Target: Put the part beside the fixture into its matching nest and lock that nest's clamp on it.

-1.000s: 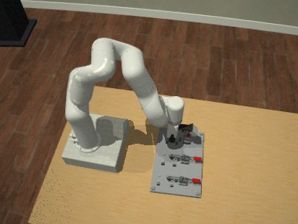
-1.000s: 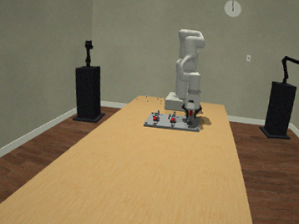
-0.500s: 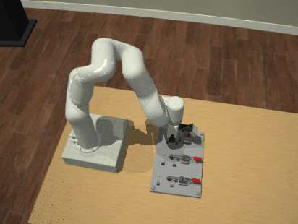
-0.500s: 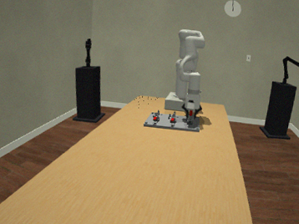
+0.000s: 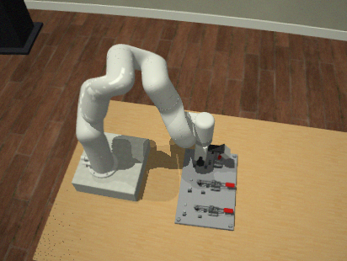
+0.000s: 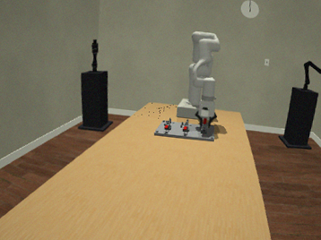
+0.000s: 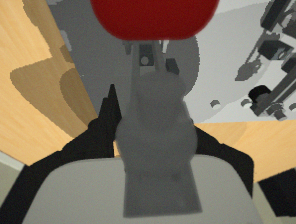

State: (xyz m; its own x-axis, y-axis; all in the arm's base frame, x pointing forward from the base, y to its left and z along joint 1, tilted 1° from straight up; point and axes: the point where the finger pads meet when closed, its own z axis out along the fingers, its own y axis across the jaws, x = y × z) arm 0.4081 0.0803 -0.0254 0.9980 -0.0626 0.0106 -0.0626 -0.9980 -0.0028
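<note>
My gripper is now 4 cm short of the grey fixture plate, 12 cm to the left of it and 4 cm above it. The rest, counted from my hand: grey block part 1 cm below.
</note>
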